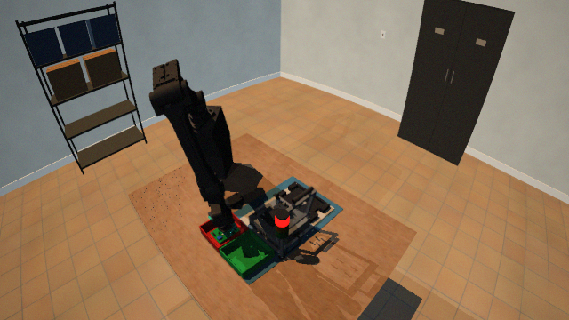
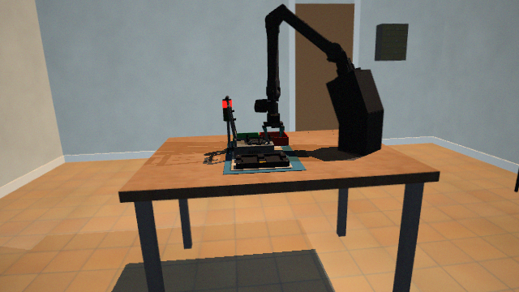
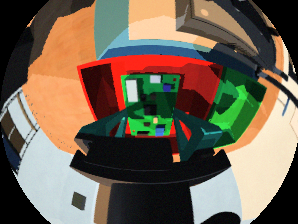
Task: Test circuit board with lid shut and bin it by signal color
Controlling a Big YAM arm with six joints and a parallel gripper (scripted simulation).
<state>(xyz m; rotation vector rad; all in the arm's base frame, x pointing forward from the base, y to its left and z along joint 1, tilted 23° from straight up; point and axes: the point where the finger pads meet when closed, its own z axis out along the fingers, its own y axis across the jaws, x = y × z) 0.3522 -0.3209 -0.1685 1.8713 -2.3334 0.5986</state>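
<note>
My hand is 10 mm above the red bin. The rest, counted from my hand: green bin 140 mm ahead, 40 mm to the right, 10 mm below; tester lid 260 mm ahead, 160 mm above, 140 mm to the left; green circuit board right at my hand.
</note>
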